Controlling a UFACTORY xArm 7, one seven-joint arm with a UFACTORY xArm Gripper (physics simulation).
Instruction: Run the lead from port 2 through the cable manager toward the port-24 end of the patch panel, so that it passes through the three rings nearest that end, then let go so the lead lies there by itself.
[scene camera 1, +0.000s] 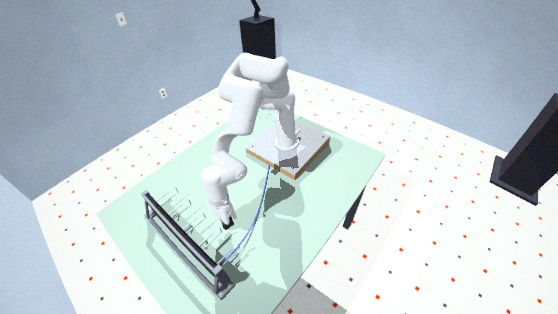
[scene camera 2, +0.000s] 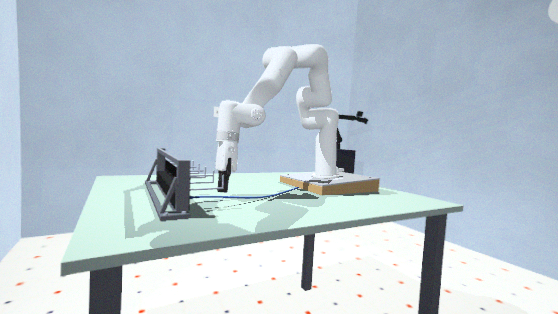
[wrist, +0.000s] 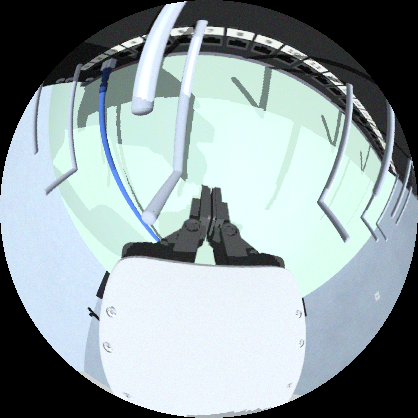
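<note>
The blue lead runs from its plug near the low-numbered end of the patch panel in a curve to the robot's base. My gripper is shut and empty, pointing down in front of the panel. The lead passes to the left of the fingers in the wrist view and goes out of sight behind the gripper. A silver ring stands between the lead and the fingers there. More rings, one of them a bent ring, stand on the right, toward port 24, away from the lead.
The pale green table carries the panel and the robot's base plate. Thin silver ring arms stick out from the panel close to the gripper. A thick silver arm shows at the upper left of the wrist view.
</note>
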